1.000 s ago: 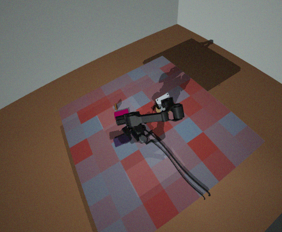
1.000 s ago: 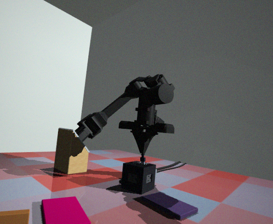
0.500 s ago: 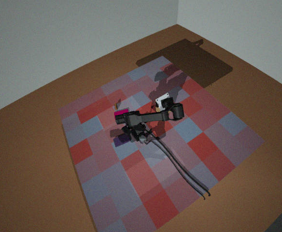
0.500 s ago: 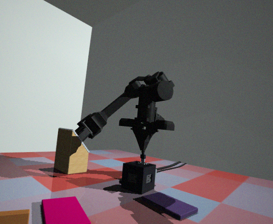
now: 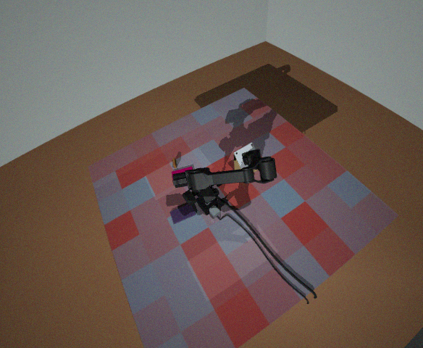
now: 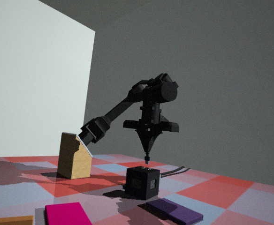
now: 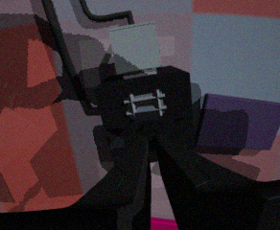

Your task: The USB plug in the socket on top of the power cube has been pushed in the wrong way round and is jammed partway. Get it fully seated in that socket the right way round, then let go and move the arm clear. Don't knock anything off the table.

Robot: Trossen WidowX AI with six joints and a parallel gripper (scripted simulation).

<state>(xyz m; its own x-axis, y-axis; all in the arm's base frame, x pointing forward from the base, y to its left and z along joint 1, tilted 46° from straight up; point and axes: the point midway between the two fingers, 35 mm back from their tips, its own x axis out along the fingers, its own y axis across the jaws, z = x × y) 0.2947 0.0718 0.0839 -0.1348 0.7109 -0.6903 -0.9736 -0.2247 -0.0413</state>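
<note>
Right now my gripper tip is 10 mm to the right of the silver-rimmed socket and 60 mm above it. Round my gripper tip: magenta block (60 mm ahead, 260 mm to the right, 120 mm below); then purple flat block (140 mm ahead, 30 mm to the right, 120 mm below); then USB plug (10 mm below).
</note>
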